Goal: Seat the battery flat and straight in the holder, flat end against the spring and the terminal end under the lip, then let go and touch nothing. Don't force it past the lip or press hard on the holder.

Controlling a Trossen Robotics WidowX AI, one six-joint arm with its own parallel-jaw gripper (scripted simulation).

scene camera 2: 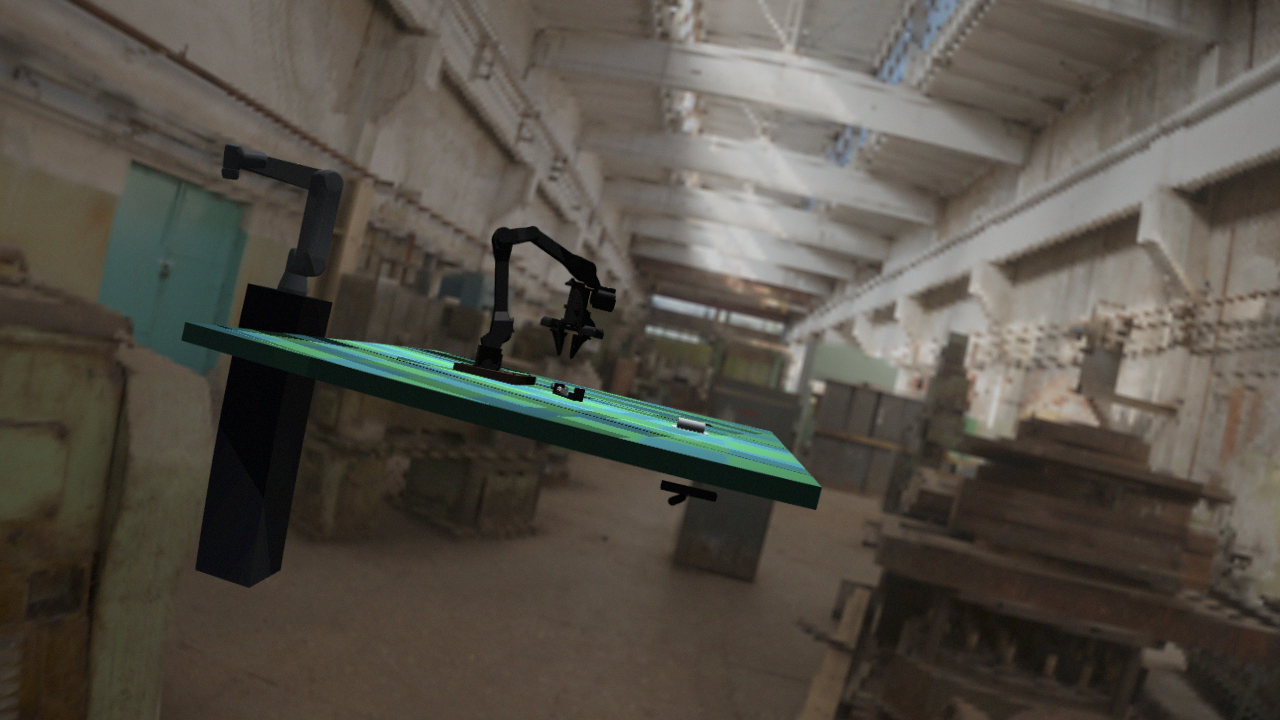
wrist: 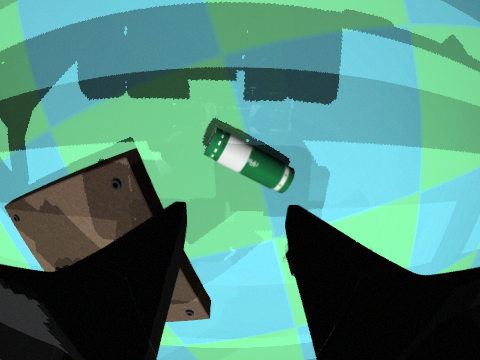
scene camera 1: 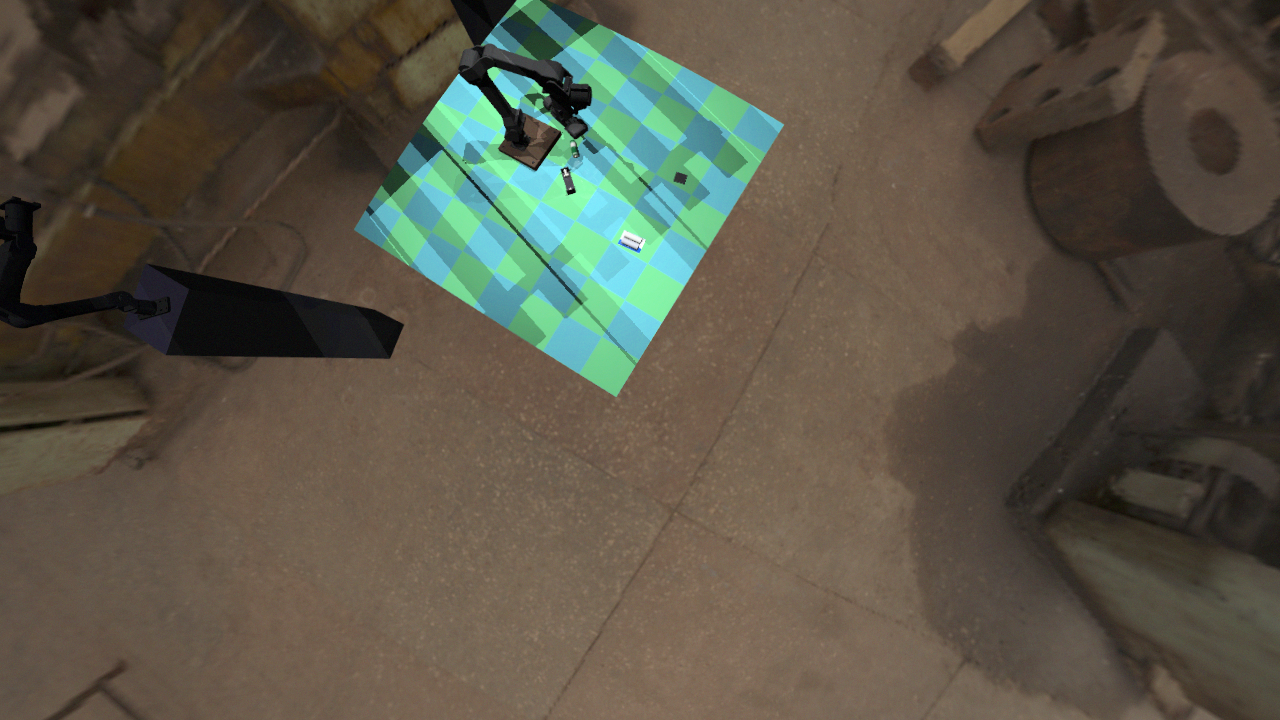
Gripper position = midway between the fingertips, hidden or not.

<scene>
In view: my gripper (scene camera 2: 564, 357) and a battery (wrist: 243, 157).
My gripper shows as well in the wrist view (wrist: 237, 214) and in scene camera 1 (scene camera 1: 569, 130).
</scene>
